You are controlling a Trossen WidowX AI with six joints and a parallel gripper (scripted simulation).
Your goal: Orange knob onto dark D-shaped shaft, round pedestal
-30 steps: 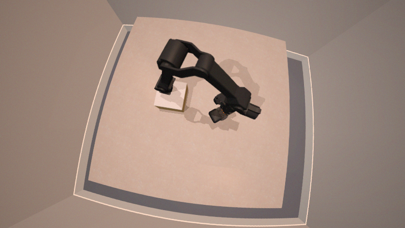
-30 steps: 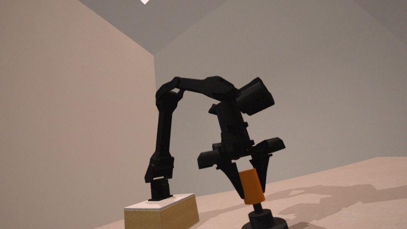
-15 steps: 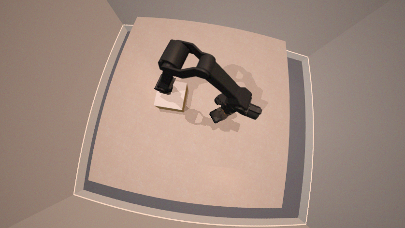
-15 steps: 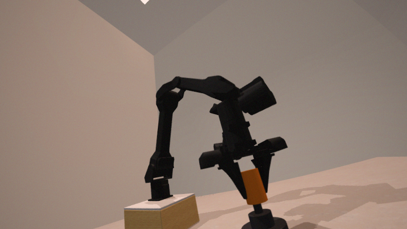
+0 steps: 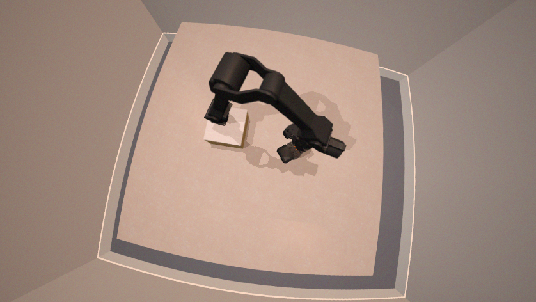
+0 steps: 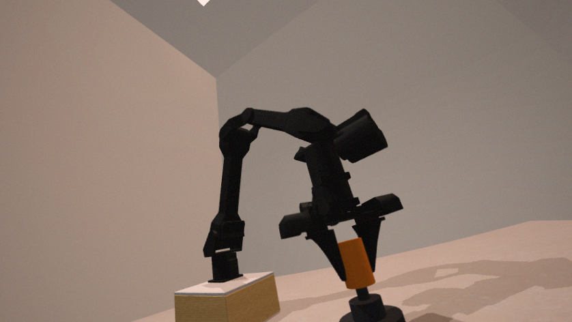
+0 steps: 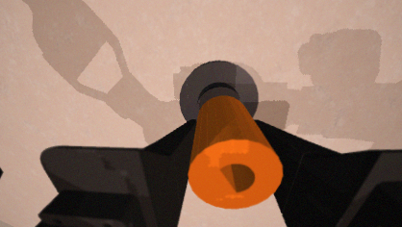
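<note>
Right now the orange knob is 2 cm above my gripper tip. The rest, counted from my gripper tip: round dark pedestal (4 cm below).
</note>
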